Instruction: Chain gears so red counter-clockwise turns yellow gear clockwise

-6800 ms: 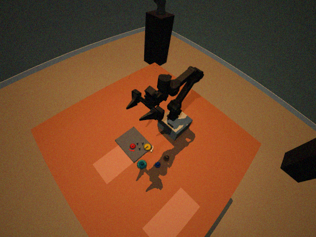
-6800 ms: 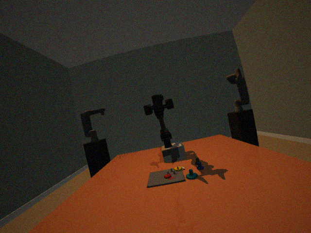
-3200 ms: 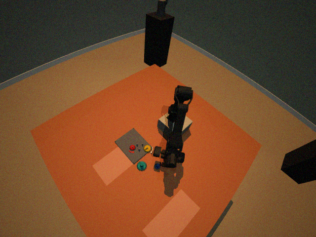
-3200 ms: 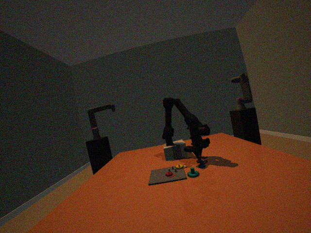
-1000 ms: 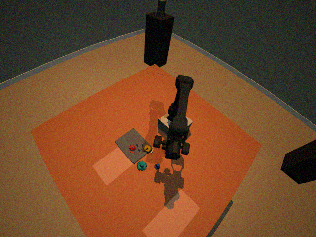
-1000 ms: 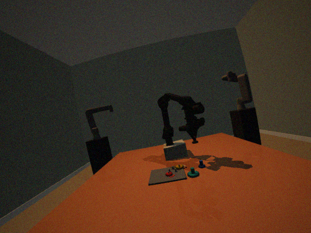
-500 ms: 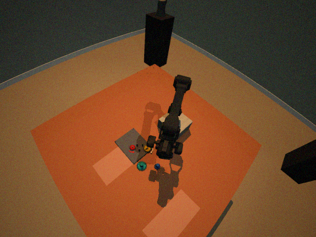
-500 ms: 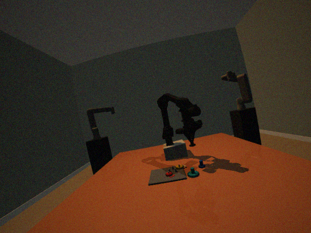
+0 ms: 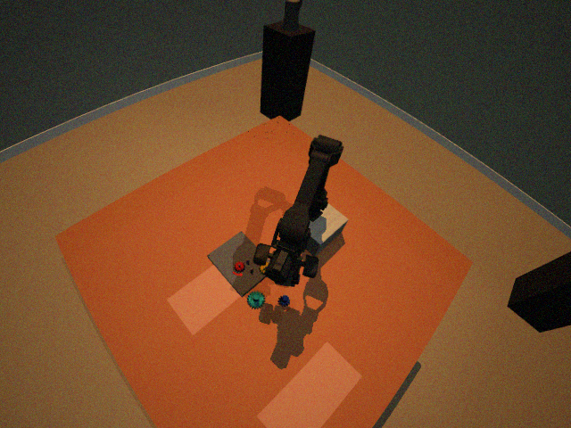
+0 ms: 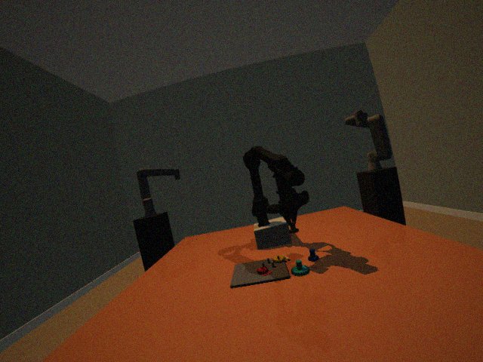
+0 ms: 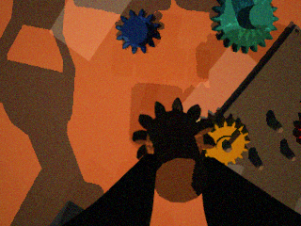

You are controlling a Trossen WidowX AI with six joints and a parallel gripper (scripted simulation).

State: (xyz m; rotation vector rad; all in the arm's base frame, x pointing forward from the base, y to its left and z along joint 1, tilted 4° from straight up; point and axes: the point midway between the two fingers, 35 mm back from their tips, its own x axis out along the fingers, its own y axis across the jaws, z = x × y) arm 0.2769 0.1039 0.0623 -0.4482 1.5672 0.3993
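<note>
Right now my gripper tip is 16 cm to the left of the red gear, 13 cm above it and 6 cm short of it. From my gripper tip the other things lie so: blue gear 13 cm below, 5 cm to the left, 3 cm ahead; then white arrow 14 cm below, 5 cm to the right, 2 cm behind; then orange-brown gear 1 cm below.
</note>
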